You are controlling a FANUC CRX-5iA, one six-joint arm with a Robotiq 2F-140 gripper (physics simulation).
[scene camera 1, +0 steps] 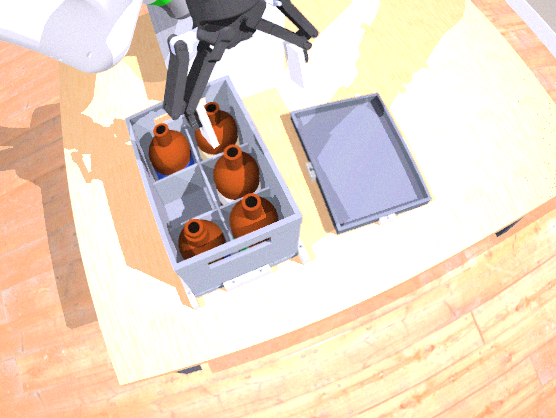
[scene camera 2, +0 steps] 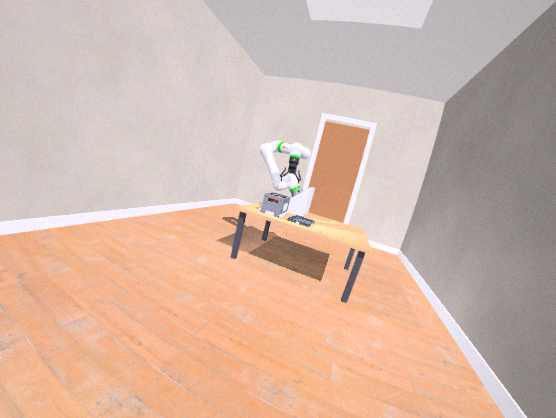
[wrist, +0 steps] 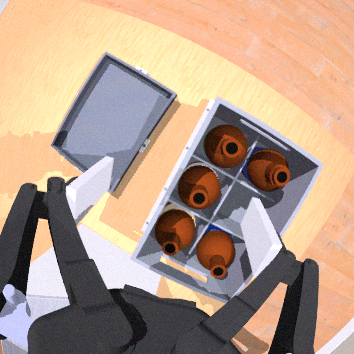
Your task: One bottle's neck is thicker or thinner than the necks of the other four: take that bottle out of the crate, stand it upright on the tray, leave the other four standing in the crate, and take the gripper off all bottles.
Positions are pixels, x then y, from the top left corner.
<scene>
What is my gripper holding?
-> Nothing.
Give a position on a grey tray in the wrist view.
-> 116, 109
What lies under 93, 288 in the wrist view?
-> My gripper.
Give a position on a grey tray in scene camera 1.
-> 361, 163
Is my gripper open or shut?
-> Open.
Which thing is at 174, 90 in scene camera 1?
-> My gripper.
</scene>
